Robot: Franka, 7 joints.
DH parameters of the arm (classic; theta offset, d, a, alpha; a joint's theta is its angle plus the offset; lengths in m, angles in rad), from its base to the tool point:
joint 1: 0 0.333 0 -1.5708
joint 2: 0 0 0 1.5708
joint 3: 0 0.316 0.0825 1.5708
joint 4: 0 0 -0.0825 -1.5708
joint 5: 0 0.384 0 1.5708
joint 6: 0 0 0.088 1.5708
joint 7: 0 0.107 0 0
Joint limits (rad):
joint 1: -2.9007..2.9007
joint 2: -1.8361..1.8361
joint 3: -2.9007..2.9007
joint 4: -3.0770..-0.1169
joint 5: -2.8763..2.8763
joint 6: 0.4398..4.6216
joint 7: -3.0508..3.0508
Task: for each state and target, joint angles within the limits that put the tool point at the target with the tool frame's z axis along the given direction. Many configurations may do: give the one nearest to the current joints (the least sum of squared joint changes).
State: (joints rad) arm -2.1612 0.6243 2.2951 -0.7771 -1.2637 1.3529 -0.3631
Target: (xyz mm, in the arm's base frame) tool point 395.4 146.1 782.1 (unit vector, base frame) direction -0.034 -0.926 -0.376
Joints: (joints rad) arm -1.9053 0.1427 2.6544 -1.4586 -1.3287 0.7699 -0.3631
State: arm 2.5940 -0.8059 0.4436 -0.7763 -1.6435 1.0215 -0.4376
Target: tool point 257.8 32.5 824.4 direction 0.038 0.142 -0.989
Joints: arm 2.5339 -1.1631 -0.2066 -1.3944 -0.8418 0.4398 -0.4376
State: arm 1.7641 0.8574 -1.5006 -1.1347 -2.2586 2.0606 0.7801
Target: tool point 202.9 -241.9 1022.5 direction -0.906 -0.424 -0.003
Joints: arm 1.3747 0.1512 -2.1111 -0.9400 -1.7391 1.1925 0.7801
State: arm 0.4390 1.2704 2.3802 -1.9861 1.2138 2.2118 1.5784
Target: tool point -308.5 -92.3 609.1 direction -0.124 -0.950 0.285
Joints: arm 0.8236 1.0228 2.6594 -2.6214 1.5949 2.2250 1.5784
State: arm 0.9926 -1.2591 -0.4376 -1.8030 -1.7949 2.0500 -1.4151
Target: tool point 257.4 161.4 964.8 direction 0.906 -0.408 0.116
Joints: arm 1.1121 -0.5810 -0.1301 -1.6110 -1.6594 1.7905 -1.4151
